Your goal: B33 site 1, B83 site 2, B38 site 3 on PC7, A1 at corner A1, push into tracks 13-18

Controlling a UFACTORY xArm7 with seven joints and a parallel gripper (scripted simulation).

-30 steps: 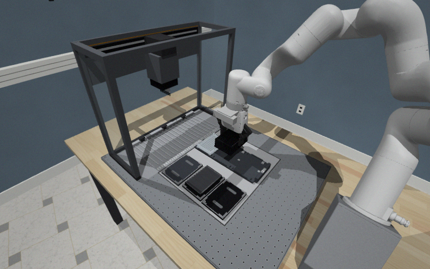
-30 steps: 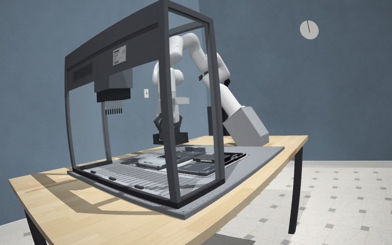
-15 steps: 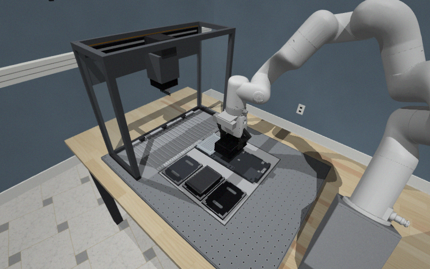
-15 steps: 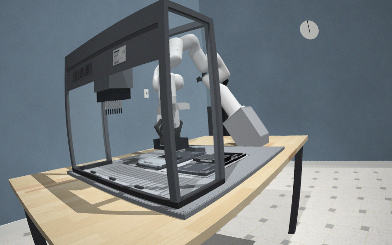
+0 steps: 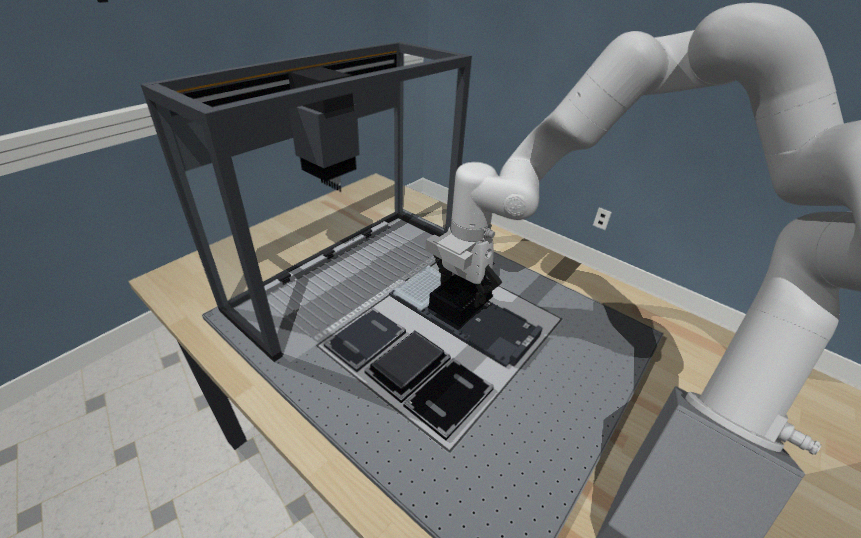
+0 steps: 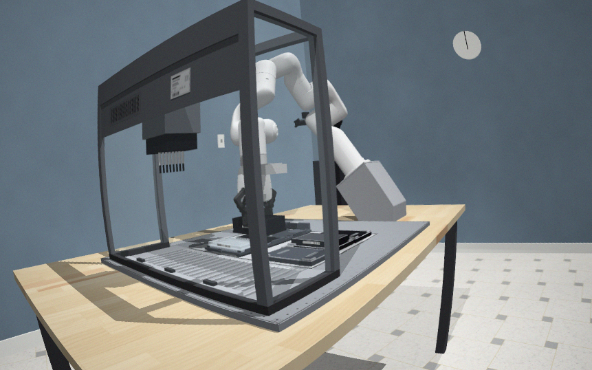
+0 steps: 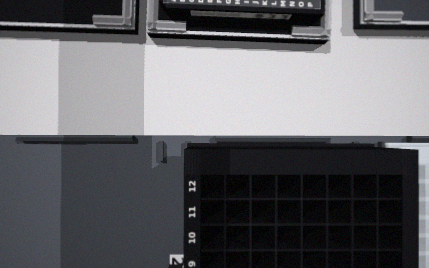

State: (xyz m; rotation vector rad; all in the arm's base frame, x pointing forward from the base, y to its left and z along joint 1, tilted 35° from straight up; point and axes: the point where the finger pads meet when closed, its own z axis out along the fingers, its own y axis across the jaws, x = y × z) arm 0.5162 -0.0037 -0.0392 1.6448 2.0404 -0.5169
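Right now my hand is 10 mm past the carrier PC7 and 50 mm above it. Also, from my hand: 96-well plate B38 (100 mm ahead, 20 mm to the left, 50 mm below); nest S3 (60 mm ahead, 210 mm to the left, 60 mm below); white corner mark (80 mm behind, 120 mm to the left, 50 mm below).
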